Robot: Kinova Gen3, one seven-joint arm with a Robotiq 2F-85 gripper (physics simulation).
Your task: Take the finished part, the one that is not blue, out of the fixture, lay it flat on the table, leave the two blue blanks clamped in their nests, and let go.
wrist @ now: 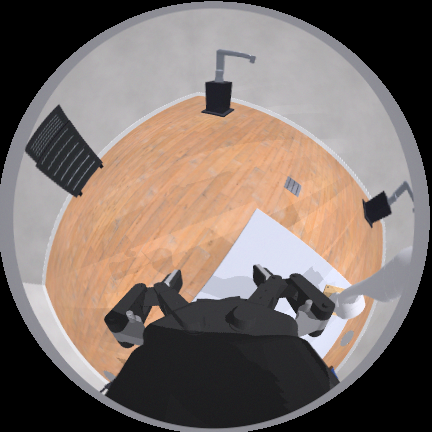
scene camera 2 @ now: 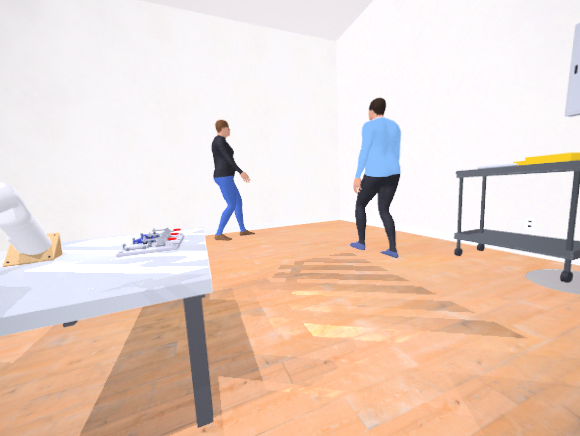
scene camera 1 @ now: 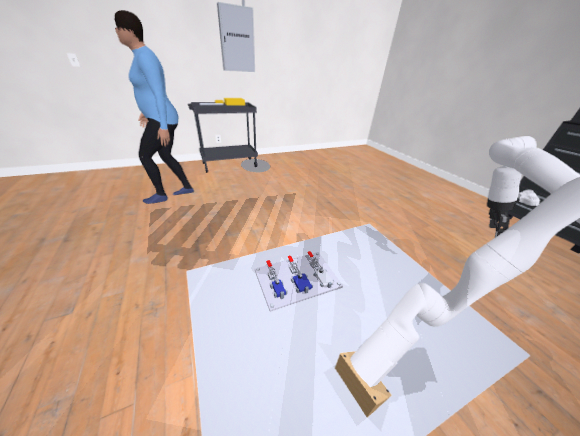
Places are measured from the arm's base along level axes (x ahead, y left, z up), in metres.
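Where they show: gripper, fingertip midpoint: (wrist: 216, 275) (scene camera 1: 495, 233); arm's base, origin of the base link: (scene camera 2: 36, 245) (scene camera 1: 362, 370).
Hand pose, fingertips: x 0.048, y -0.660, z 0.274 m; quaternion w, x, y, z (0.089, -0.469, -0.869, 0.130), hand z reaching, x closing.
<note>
Each offset is from my fingertips to the top centre of the thing. Level surfaces: height alone.
The fixture plate @[dx +0.393, dy +0.619, dz -0.321 m] (scene camera 1: 291, 300) (scene camera 2: 150, 251) lies on the pale table @[dz -0.336 m] (scene camera 1: 240, 360) (scene camera 2: 125, 281) (wrist: 250, 240), with three red-handled clamps in a row. One blue blank @[dx +0.365, dy +0.733, dz -0.295 m] (scene camera 1: 278, 288) sits in the left nest and another blue blank @[dx +0.346, dy +0.625, dz -0.300 m] (scene camera 1: 302, 284) in the middle nest, each in front of its clamp. At the right nest, small grey metal pieces @[dx +0.276, dy +0.523, dz -0.293 m] (scene camera 1: 328, 285) show; I cannot make out a separate non-blue finished part there. My gripper (scene camera 1: 500, 231) (wrist: 216, 275) is open and empty, raised high and far to the right of the fixture. It does not show in scene camera 2.
My arm's wooden base block (scene camera 1: 362, 385) (scene camera 2: 56, 246) (wrist: 332, 289) stands on the table, in front of the fixture. A person in blue (scene camera 1: 149, 82) (scene camera 2: 381, 147) and another in black (scene camera 2: 223, 157) stand on the floor beyond the table. A dark cart (scene camera 1: 222, 108) (scene camera 2: 520, 170) stands by the wall.
</note>
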